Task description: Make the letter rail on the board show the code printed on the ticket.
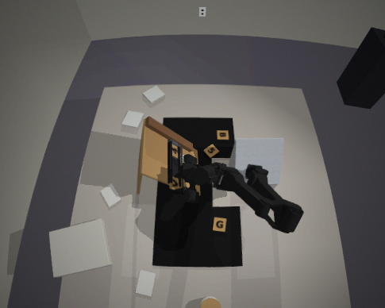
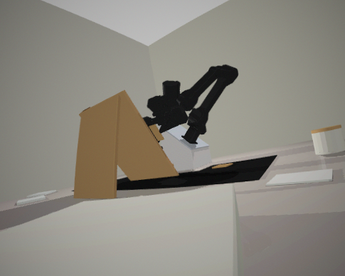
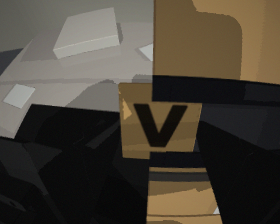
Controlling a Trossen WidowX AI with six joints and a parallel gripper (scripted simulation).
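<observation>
My gripper tip is now 150 mm to the left of the tile marked 4 and 20 mm short of it. Round my gripper tip: black mat: 160 mm below, 120 mm behind, 80 mm to the right; white ticket: 130 mm to the right, 80 mm below, 30 mm behind; v tile: right at my gripper tip.
</observation>
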